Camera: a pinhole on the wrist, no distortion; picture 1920 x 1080 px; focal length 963.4 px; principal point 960.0 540.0 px. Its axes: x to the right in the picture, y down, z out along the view. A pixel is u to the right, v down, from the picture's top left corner.
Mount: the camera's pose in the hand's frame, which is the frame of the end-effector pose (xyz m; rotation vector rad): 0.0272 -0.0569 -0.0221 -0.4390 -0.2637 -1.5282
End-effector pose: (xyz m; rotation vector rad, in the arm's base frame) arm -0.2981 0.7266 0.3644 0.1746 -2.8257 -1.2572
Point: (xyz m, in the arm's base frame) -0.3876 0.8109 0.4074
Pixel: 145.9 855.6
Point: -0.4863 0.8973 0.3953
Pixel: 459.4 1032.1
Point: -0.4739 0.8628 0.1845
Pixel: 1298.7 922.4
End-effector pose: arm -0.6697 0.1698 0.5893 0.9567 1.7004 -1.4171
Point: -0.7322 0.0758 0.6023
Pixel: 1615.9 215.1
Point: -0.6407 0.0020 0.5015
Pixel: 943.7 523.9
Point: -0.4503 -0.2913 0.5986
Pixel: 1026.9 81.8
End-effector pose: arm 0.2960 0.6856 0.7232 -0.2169 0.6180 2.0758
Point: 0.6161 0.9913 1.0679
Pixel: outside the picture
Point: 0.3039 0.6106 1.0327
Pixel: outside the picture
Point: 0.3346 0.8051 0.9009
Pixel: 1270.2 304.9
